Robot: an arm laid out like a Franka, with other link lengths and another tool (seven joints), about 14 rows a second.
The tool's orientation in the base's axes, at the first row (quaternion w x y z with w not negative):
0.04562 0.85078 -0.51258 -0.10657
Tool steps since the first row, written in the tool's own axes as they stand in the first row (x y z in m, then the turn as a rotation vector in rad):
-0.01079 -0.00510 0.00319 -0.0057 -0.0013 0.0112
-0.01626 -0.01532 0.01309 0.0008 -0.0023 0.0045
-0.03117 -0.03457 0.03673 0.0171 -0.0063 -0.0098
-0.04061 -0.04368 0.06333 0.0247 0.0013 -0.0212
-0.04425 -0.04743 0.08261 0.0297 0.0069 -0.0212
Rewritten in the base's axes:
-0.00120 0.01202 -0.00261 -0.0040 0.0060 -0.0104
0.00288 0.02196 -0.01341 0.0013 0.0005 -0.0049
0.00735 0.04491 -0.03801 0.0154 -0.0124 0.0061
0.00488 0.05836 -0.06433 0.0149 -0.0231 0.0175
0.00207 0.06395 -0.08330 0.0123 -0.0301 0.0179

